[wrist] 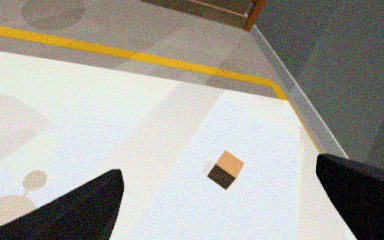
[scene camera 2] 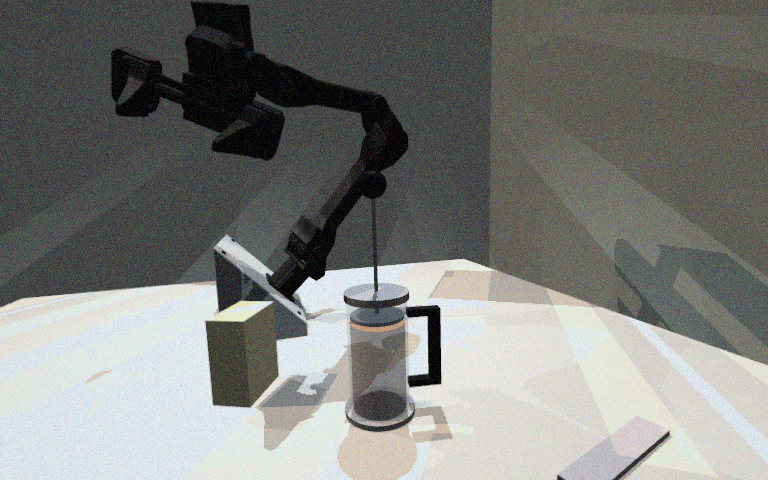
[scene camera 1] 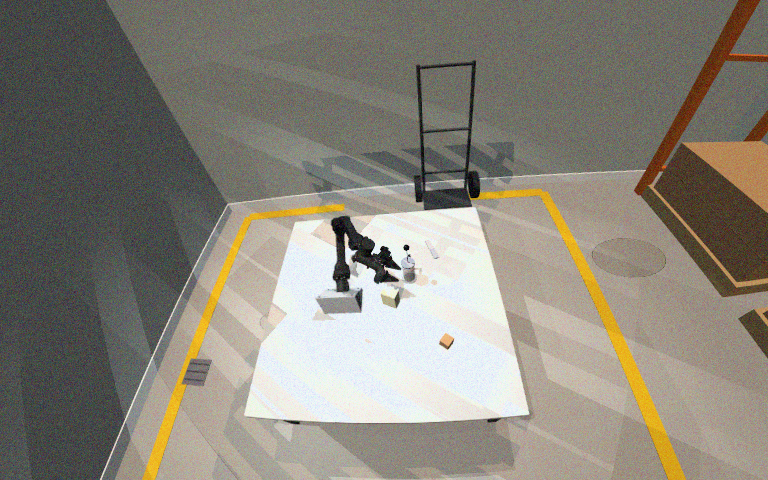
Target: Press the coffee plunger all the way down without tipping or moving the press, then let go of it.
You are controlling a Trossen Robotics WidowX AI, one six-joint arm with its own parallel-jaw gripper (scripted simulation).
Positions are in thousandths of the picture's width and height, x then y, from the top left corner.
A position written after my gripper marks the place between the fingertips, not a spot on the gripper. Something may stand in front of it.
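My gripper is visible in scene camera 1 (520, 574). The gripper appears also in scene camera 2 (217, 270), and the gripper is in frame in the wrist view (572, 715).
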